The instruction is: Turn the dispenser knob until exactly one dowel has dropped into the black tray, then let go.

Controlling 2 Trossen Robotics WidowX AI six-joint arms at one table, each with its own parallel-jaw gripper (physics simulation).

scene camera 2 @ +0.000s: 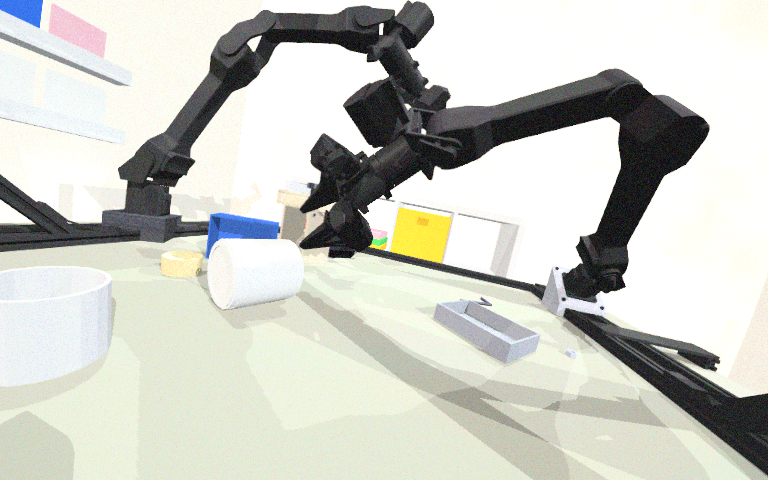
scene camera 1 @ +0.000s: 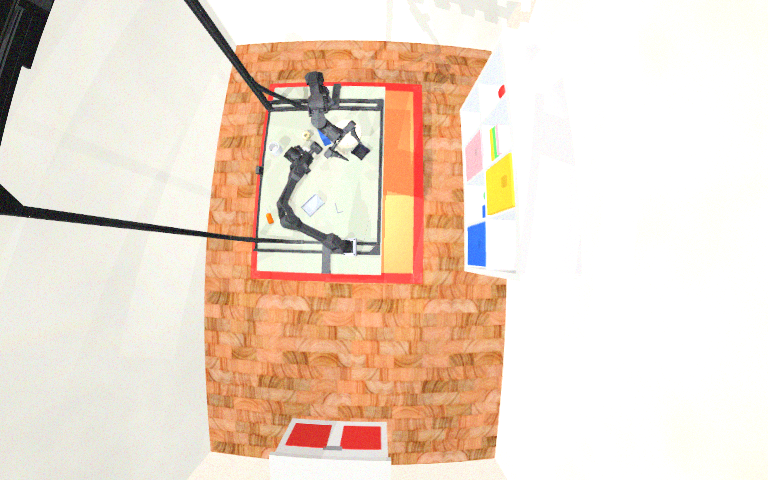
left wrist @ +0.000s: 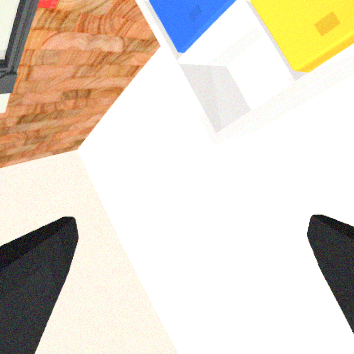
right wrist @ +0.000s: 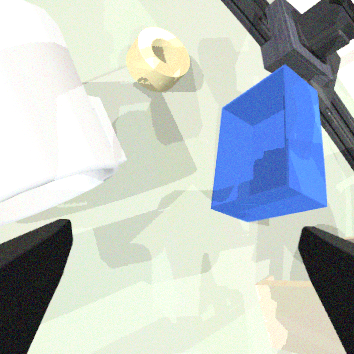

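Seen in the pictures: left gripper, fingertip midpoint: [scene camera 1: 355, 153] [left wrist: 193, 226]; right gripper, fingertip midpoint: [scene camera 2: 301, 227] [scene camera 1: 311, 151] [right wrist: 188, 234]; left arm's base, link origin: [scene camera 2: 146, 213] [right wrist: 308, 37]; right arm's base, link origin: [scene camera 2: 578, 287] [scene camera 1: 349, 247].
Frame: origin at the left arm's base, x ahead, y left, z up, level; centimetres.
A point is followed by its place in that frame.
Note:
The cream dispenser box [scene camera 1: 350, 138] [scene camera 2: 291, 223] [right wrist: 300, 310] stands at the back of the table. Its knob cannot be made out. The black tray [scene camera 1: 360, 150] {x 39.9, y 1.8, z -4.5 cm} [scene camera 2: 342, 253] {x 42.1, y -2.5, z -3.3 cm} lies beside it; no dowel can be made out in it. My left gripper [scene camera 1: 355, 152] {x 57.1, y -8.4, z 33.6 cm} [left wrist: 193, 226] {x 57.1, y -8.4, z 33.6 cm} is open and empty, above the dispenser and tray area; in scene camera 2 my right arm partly hides it. My right gripper [scene camera 1: 304, 148] {x 28.5, y -23.6, z 4.6 cm} [scene camera 2: 301, 229] {x 28.5, y -23.6, z 4.6 cm} [right wrist: 188, 234] {x 28.5, y -23.6, z 4.6 cm} is open and empty above the table, with the dispenser near its right finger in the right wrist view.
A blue bin [scene camera 1: 323, 138] {x 24.6, y -13.6, z 3.2 cm} [scene camera 2: 243, 229] {x 19.4, y -9.6, z 0.8 cm} [right wrist: 305, 150] {x 21.8, y -12.3, z 3.3 cm}, a cream ring [scene camera 2: 180, 264] {x 13.2, y -23.7, z -2.8 cm} [right wrist: 172, 55] {x 12.2, y -20.1, z -2.8 cm} and a lying white cylinder [scene camera 2: 254, 271] {x 23.1, y -35.0, z 0.7 cm} [right wrist: 35, 125] {x 25.0, y -29.4, z 3.4 cm} are near my right gripper. A white round container [scene camera 1: 274, 148] {x 7.6, y -42.1, z -4.1 cm} [scene camera 2: 56, 328] {x 12.0, y -44.2, z -1.2 cm} and a grey tray [scene camera 1: 312, 204] {x 52.5, y -40.4, z -4.4 cm} [scene camera 2: 484, 333] {x 49.7, y -43.5, z -2.7 cm} stand farther off. My arms cross closely.

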